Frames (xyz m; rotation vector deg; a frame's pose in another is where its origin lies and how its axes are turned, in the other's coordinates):
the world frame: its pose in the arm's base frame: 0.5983 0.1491 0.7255 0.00 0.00 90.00
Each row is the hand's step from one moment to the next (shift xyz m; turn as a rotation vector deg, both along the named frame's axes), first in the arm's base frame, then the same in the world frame.
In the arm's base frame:
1: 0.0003 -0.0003 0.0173 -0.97 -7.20 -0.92
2: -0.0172 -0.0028 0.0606 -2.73 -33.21 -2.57
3: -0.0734 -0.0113 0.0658 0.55 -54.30 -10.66
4: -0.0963 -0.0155 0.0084 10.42 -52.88 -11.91
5: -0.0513 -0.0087 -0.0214 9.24 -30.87 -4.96
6: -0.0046 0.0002 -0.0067 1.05 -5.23 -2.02
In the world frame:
1: -0.0003 -0.0003 0.0173 -7.20 0.97 -0.92
2: -0.0028 0.0172 0.0606 -33.21 2.73 -2.57
3: -0.0113 0.0734 0.0658 -54.30 -0.55 -10.66
4: -0.0155 0.0963 0.0084 -52.88 -10.42 -11.91
5: -0.0087 0.0513 -0.0214 -30.87 -9.24 -4.96
6: 0.0002 0.0046 -0.0067 -5.23 -1.05 -2.02

